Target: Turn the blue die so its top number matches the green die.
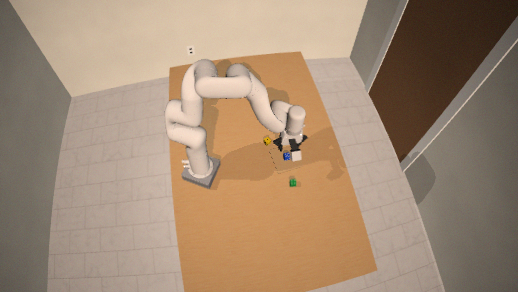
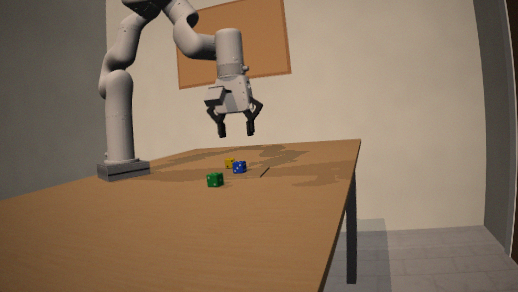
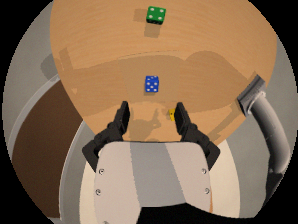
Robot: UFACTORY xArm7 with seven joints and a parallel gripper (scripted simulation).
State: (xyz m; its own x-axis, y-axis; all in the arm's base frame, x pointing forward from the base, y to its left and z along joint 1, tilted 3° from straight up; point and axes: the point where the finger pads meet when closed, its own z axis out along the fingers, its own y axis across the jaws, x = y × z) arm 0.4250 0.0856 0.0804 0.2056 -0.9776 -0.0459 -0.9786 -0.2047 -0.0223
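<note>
The blue die lies 100 mm below my hand. Also, from my hand: green die 30 mm ahead, 150 mm to the right, 100 mm below; yellow die 100 mm behind, 90 mm to the left, 100 mm below.
</note>
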